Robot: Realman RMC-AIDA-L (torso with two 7-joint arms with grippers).
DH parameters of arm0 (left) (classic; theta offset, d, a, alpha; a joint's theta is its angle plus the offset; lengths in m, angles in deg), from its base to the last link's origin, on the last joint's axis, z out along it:
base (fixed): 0 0 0 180
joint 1: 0 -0.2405 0 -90
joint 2: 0 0 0 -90
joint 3: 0 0.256 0 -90
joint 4: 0 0 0 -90
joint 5: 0 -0.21 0 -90
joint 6: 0 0 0 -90
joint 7: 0 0.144 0 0
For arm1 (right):
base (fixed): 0 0 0 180
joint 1: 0 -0.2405 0 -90
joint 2: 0 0 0 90
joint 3: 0 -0.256 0 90
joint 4: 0 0 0 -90
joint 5: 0 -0.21 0 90
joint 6: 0 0 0 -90
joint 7: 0 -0.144 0 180
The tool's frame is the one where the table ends.
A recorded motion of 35 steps. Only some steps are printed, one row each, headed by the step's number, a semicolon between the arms.
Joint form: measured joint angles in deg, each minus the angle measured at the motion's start. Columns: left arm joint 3, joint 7, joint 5, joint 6, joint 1, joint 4, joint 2; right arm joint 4, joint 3, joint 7, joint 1, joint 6, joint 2, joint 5.
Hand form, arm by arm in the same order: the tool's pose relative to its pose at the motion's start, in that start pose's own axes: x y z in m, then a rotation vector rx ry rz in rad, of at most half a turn. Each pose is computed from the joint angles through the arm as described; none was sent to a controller.
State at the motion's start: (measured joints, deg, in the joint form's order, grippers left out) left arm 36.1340 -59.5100 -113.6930 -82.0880 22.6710 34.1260 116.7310; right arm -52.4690 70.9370 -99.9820 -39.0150 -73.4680 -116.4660 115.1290
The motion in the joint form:
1: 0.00 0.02 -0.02 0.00 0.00 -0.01 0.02; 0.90 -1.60 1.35 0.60 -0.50 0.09 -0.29
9: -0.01 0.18 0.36 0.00 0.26 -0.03 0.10; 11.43 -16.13 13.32 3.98 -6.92 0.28 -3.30
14: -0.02 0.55 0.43 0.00 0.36 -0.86 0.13; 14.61 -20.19 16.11 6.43 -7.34 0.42 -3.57
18: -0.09 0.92 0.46 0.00 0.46 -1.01 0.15; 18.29 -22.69 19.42 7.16 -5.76 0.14 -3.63
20: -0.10 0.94 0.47 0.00 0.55 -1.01 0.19; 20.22 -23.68 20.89 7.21 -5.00 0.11 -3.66
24: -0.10 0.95 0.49 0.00 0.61 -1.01 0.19; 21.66 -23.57 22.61 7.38 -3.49 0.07 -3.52
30: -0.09 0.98 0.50 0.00 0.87 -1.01 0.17; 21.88 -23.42 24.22 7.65 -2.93 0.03 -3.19
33: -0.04 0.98 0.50 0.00 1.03 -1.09 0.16; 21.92 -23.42 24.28 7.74 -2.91 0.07 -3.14
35: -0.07 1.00 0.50 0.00 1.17 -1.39 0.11; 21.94 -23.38 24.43 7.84 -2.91 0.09 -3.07
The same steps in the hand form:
1: -0.0001 0.0002 0.0001 -0.0004 -0.0001 0.0000; 0.0071 -0.0016 -0.0041 0.0051 -0.0121 0.0149
9: 0.0022 -0.0005 0.0018 0.0003 0.0084 0.0044; 0.0593 0.0021 -0.0282 0.0012 -0.1656 0.1458
14: 0.0009 0.0017 0.0036 -0.0059 0.0119 -0.0014; 0.0853 0.0069 -0.0363 0.0339 -0.2000 0.2149
18: 0.0011 0.0018 0.0042 -0.0065 0.0141 0.0034; 0.1014 0.0104 -0.0334 0.0651 -0.2167 0.2479
20: 0.0017 0.0018 0.0048 -0.0073 0.0154 0.0045; 0.1075 0.0120 -0.0312 0.0754 -0.2220 0.2613
24: 0.0021 0.0016 0.0051 -0.0076 0.0161 0.0055; 0.1144 0.0135 -0.0278 0.0890 -0.2076 0.2580
30: 0.0037 0.0008 0.0061 -0.0093 0.0178 0.0099; 0.1181 0.0145 -0.0272 0.0962 -0.1950 0.2367
33: 0.0044 0.0007 0.0070 -0.0117 0.0186 0.0113; 0.1190 0.0148 -0.0275 0.0969 -0.1932 0.2373
35: 0.0045 0.0009 0.0077 -0.0140 0.0198 0.0092; 0.1199 0.0152 -0.0277 0.0968 -0.1909 0.2359

